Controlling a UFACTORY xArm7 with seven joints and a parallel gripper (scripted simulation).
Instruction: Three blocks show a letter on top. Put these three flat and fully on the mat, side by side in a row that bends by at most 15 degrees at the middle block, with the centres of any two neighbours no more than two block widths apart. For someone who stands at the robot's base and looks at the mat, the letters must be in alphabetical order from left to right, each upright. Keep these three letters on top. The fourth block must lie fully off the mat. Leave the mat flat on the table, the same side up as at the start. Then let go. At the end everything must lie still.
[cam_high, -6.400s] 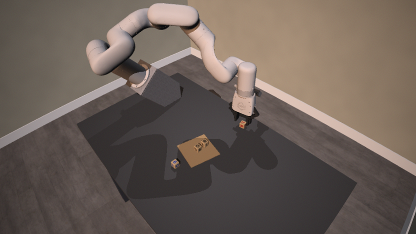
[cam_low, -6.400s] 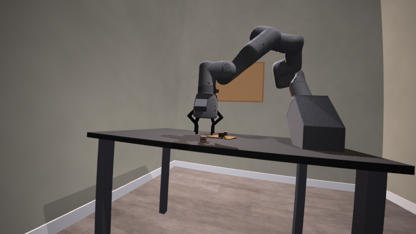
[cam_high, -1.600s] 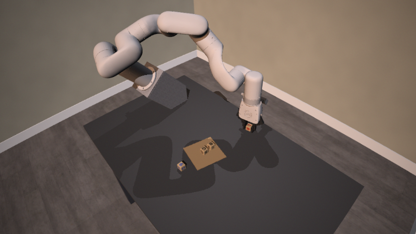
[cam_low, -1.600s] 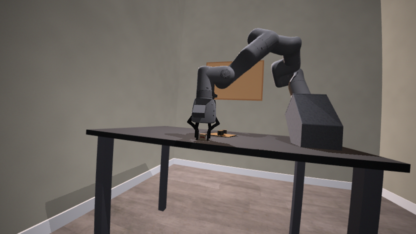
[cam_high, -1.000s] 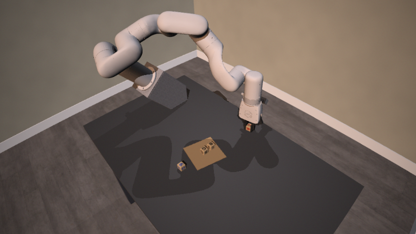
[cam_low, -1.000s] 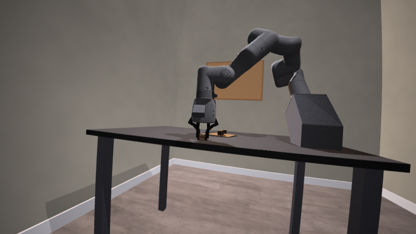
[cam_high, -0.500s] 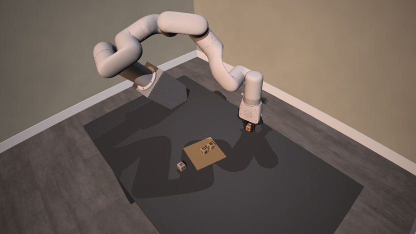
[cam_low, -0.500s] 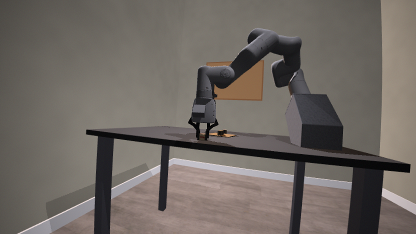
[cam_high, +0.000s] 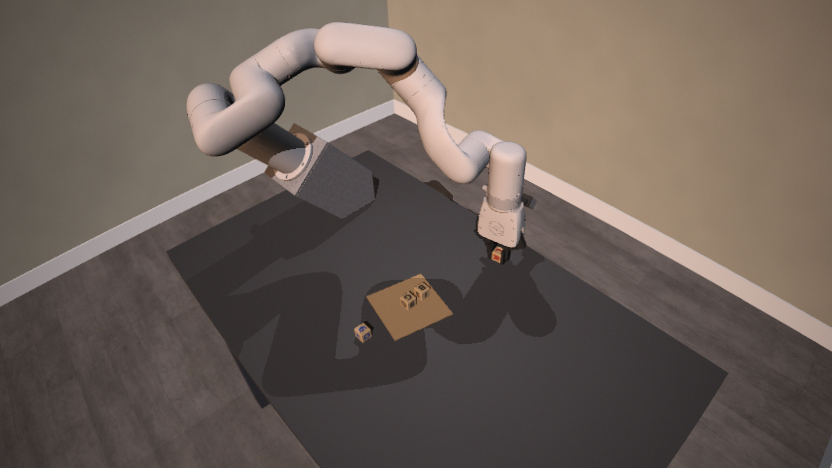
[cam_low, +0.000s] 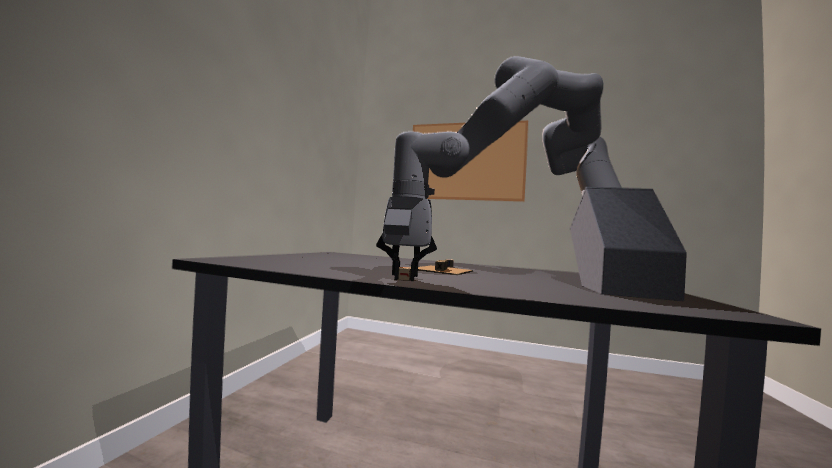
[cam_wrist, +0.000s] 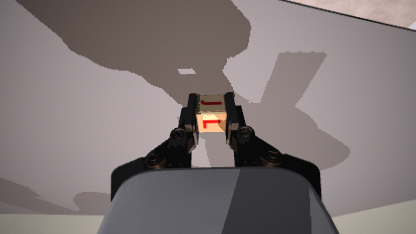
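The tan mat lies 25 cm to the right of my hand, 4 cm behind it and 2 cm below it.
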